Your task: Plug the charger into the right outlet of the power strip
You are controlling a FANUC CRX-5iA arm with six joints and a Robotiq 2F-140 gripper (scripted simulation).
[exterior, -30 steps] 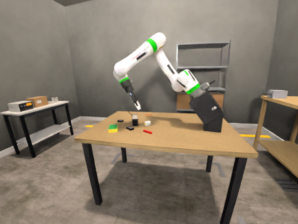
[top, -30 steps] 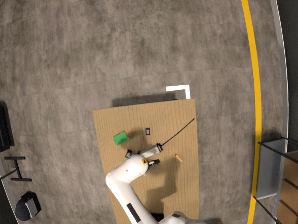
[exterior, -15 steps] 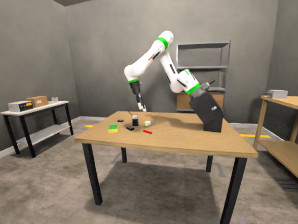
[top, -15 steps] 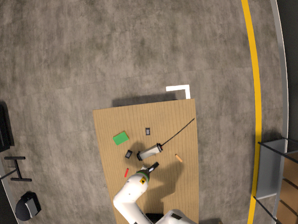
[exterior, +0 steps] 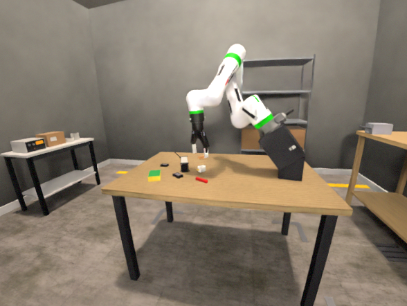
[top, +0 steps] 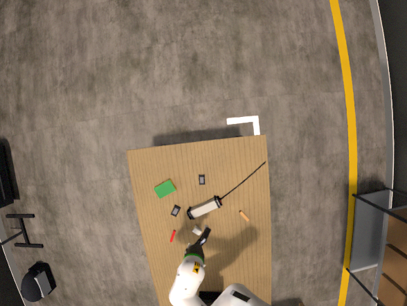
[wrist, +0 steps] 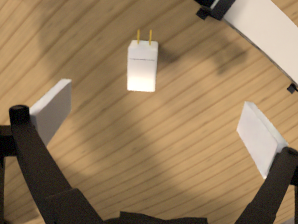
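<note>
Now: hand 10 cm above the charger and 2 cm to the right of it.
</note>
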